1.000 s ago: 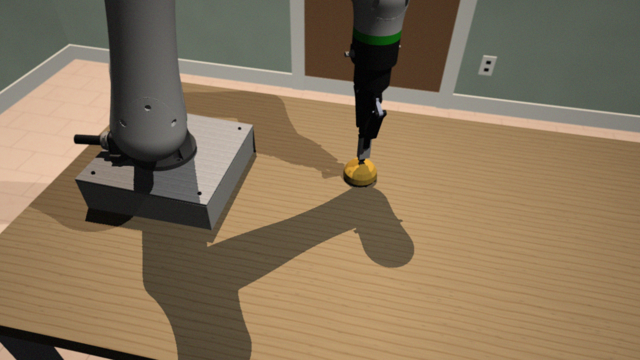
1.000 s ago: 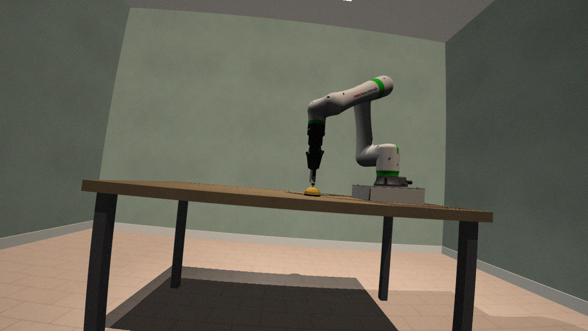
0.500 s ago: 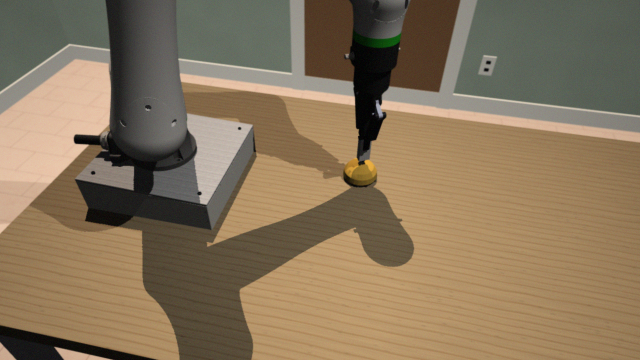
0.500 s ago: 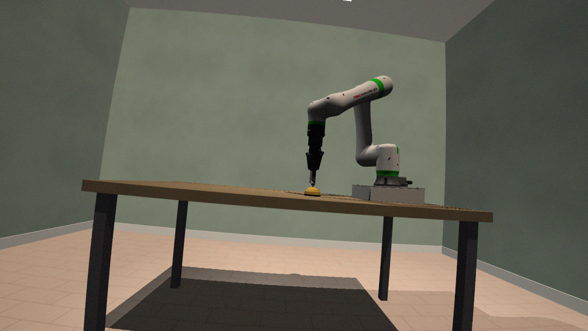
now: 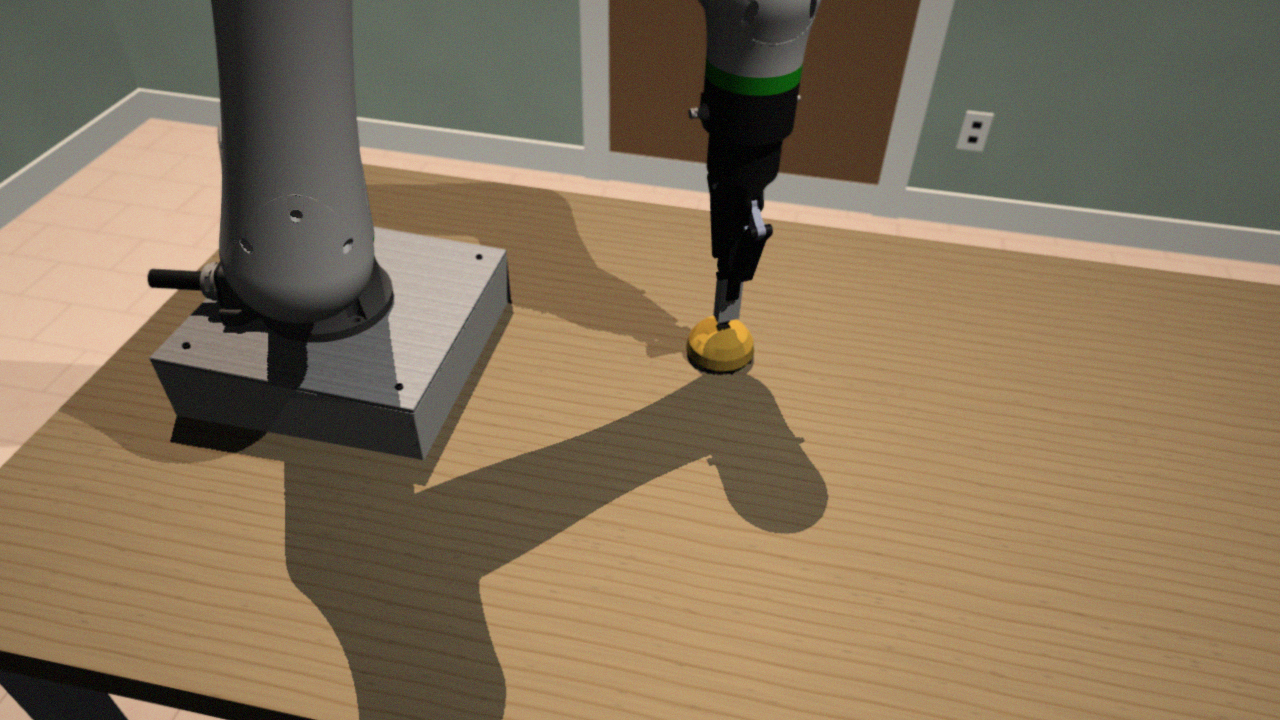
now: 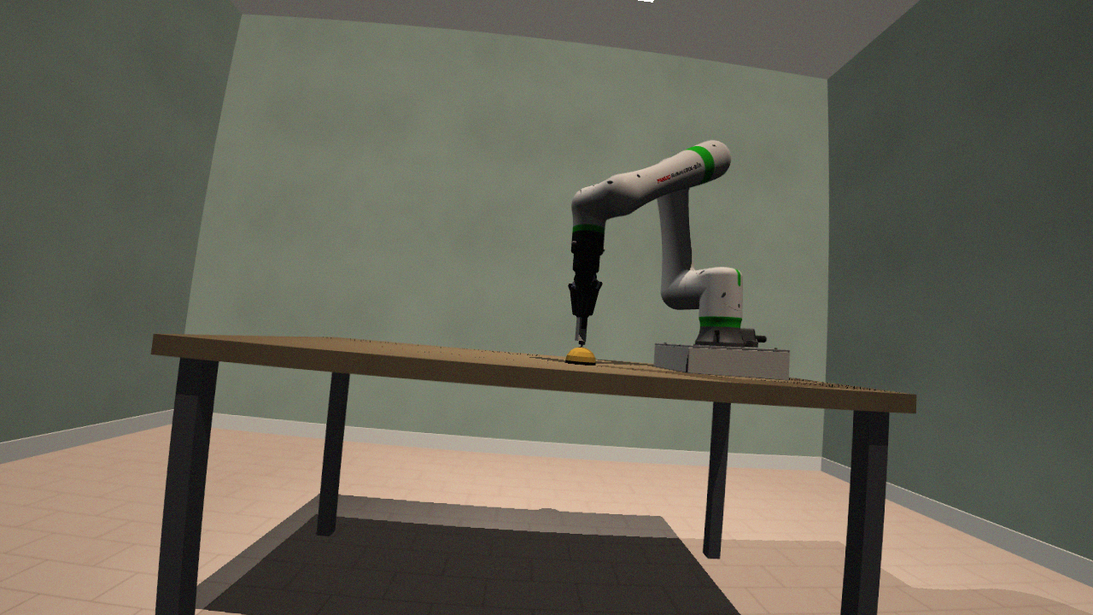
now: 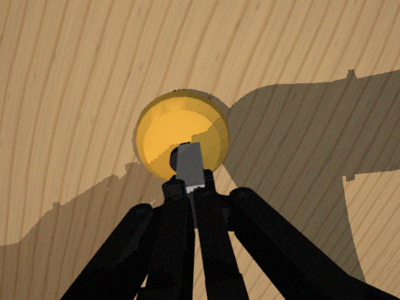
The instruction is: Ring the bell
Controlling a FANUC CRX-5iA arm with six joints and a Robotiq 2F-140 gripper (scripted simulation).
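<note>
Right now the black button is 4 cm below my hand and 1 cm to the left of it. Round my hand: yellow dome bell (6 cm below, 1 cm to the left).
</note>
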